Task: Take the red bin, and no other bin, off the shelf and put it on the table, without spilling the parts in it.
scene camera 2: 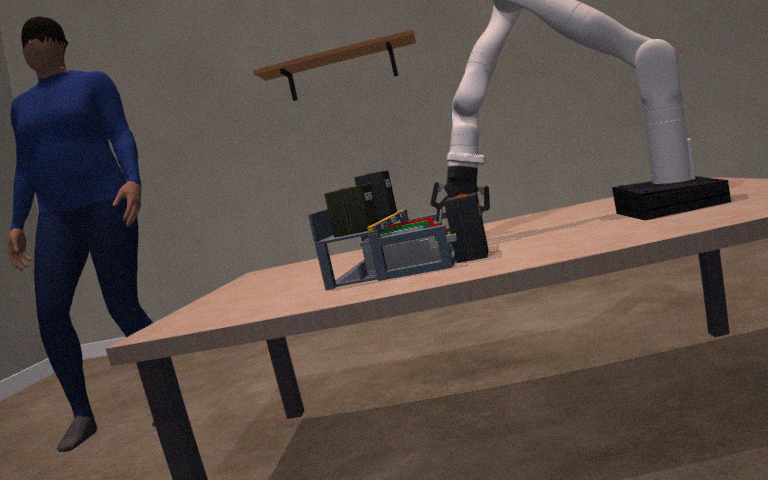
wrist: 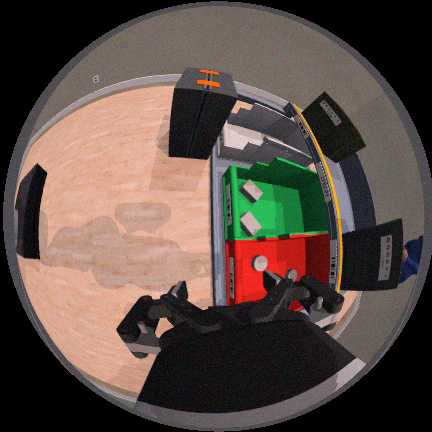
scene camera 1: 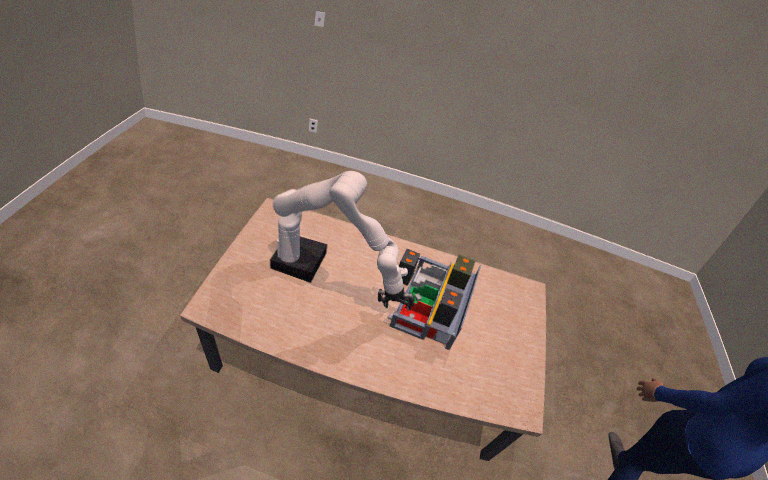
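Seen in the pictures: gripper, fingertip midpoint: (wrist: 224,284) (scene camera 1: 397,308); arm's base, origin of the base link: (scene camera 2: 672,180) (scene camera 1: 289,255).
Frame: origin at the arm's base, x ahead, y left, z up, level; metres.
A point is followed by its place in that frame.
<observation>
The red bin (scene camera 1: 417,310) @(z -0.033, x 0.604, y -0.045 m) (wrist: 280,252) @(z -0.049, x 0.637, y -0.071 m) sits in the grey shelf (wrist: 217,200) @(z -0.052, x 0.540, y 0.023 m), at its end, beside the green bin (scene camera 1: 424,293) @(z -0.027, x 0.613, y 0.054 m) (wrist: 270,200) @(z -0.049, x 0.634, y 0.020 m). One round grey part (wrist: 259,263) @(z -0.039, x 0.586, y -0.076 m) lies in the red bin, and another (wrist: 291,274) @(z -0.039, x 0.650, y -0.114 m) shows partly behind a finger. My gripper (scene camera 1: 396,303) @(z -0.010, x 0.521, y -0.084 m) (scene camera 2: 461,212) @(z -0.010, x 0.521, y -0.084 m) (wrist: 224,284) @(z -0.010, x 0.521, y -0.084 m) is open and empty. In the wrist view one finger is over the table side of the bin's front wall, the other over its inside. Their exact height above the rim is unclear. The table (scene camera 1: 283,328) @(z -0.057, x 0.116, y -0.333 m) (scene camera 2: 271,294) @(z -0.058, x 0.969, y 0.106 m) (wrist: 100,175) @(z -0.058, x 0.349, y 0.083 m) carries the shelf.
A tall dark case (scene camera 1: 407,267) @(z 0.052, x 0.508, y 0.098 m) (scene camera 2: 470,232) @(z -0.001, x 0.504, y 0.190 m) (wrist: 197,120) @(z 0.027, x 0.502, y 0.099 m) stands on the table before the shelf. Two dark cases (wrist: 337,127) @(z 0.107, x 0.694, y 0.095 m) (wrist: 370,257) @(z 0.105, x 0.673, y -0.095 m) stand on the shelf behind the yellow strip (wrist: 326,175) @(z 0.055, x 0.668, y 0.027 m). Grey bins (wrist: 245,137) @(z -0.049, x 0.616, y 0.154 m) sit beyond the green one. A person (scene camera 1: 719,418) (scene camera 2: 70,141) stands near the table.
</observation>
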